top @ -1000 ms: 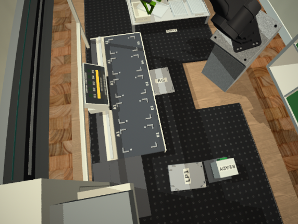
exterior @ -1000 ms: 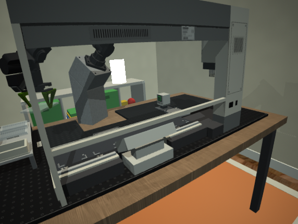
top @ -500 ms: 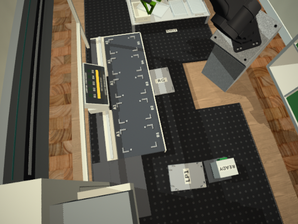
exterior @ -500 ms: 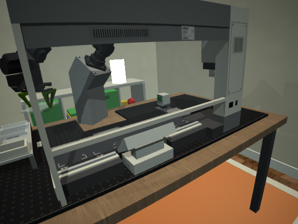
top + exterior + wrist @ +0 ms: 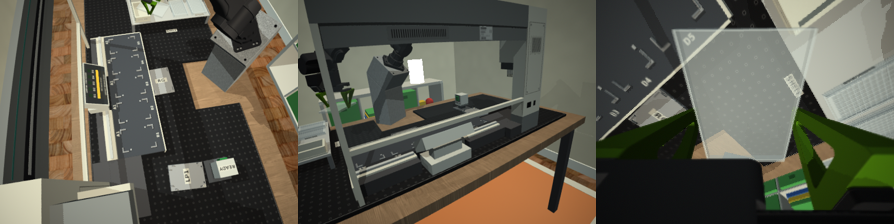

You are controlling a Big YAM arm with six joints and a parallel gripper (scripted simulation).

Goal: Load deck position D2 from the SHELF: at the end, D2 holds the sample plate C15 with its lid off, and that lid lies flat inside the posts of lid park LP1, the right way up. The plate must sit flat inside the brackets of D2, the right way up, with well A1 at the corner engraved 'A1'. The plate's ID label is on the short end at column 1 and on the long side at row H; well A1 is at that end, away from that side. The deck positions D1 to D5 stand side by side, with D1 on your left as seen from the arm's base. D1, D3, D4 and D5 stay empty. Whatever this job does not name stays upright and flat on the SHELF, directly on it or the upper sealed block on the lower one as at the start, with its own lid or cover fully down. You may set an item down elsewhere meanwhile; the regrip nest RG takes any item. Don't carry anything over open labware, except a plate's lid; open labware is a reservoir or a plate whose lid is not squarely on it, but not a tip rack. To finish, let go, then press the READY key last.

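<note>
Now: hand right at the clear plate lid. Also, from my hand: sample plate: 14 cm behind, 18 cm to the right, 14 cm below; cream reservoir: 7 cm ahead, 13 cm to the right, 14 cm below; shelf label: 11 cm behind, 7 cm to the right, 21 cm below.
</note>
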